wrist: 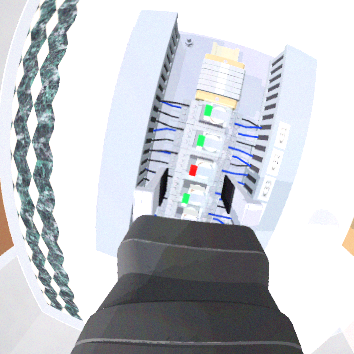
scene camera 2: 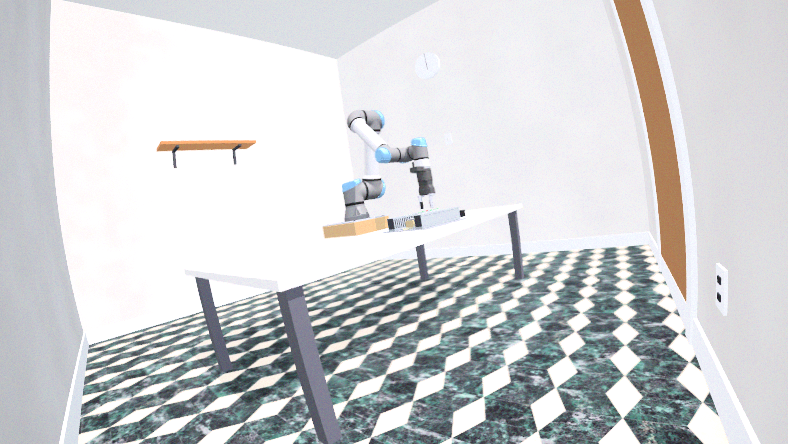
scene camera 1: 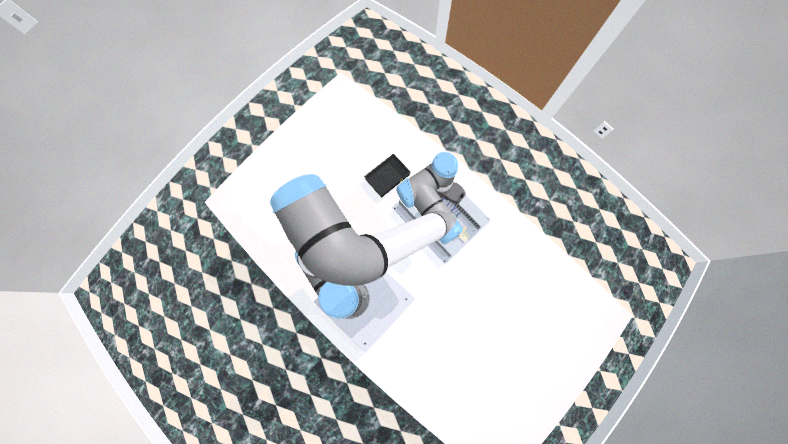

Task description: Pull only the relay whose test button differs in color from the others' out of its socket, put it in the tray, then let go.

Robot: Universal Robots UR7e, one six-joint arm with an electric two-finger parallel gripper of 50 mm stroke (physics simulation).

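Places are measured from the arm's base along level axes (x ahead, y left, z up), in centimetres.
Pixels of known places: gripper, between the fingertips: (wrist: 194, 182) (scene camera 2: 426, 208); arm's base, origin of its link: (scene camera 2: 357, 219).
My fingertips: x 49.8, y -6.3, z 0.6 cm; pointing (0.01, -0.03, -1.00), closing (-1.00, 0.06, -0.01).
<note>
For each thing: its top centre in the pictures, then the offset to it from my fingertips. "pt": a spot on its surface instead. Level surfaces: height alone.
- relay with the red test button, centre of its top: (wrist: 200, 172) dx -0.6, dy -0.7, dz -1.2 cm
- gripper body, centre of its top: (wrist: 193, 200) dx +0.0, dy +2.1, dz -1.2 cm
- black tray, a spot on its surface: (scene camera 1: 387, 175) pt dx -0.7, dy +26.1, dz -7.8 cm
- table, height of its surface: dz -8.1 cm
In the wrist view the relay with the red test button (wrist: 202, 169) sits in its socket, third from the terminal block in the row. Relays with green buttons sit beside it: two toward the terminal block (wrist: 215, 114) (wrist: 209, 142) and one nearer the gripper body (wrist: 194, 194). Part of a further relay shows at the edge of the gripper body, its button hidden. My gripper (wrist: 194, 182) (scene camera 2: 426, 206) is open and empty, its fingers on either side of the row, roughly level with the green-button relay after the red one. The black tray (scene camera 1: 387, 175) lies on the table beside the panel.
Slotted wire ducts (wrist: 135, 125) (wrist: 292, 115) stand along both sides of the relay row, with black and blue wires running to the sockets. The terminal block (wrist: 220, 80) stands at the row's far end. The arm's base plate (scene camera 1: 386, 322) is on the table (scene camera 1: 496, 330).
</note>
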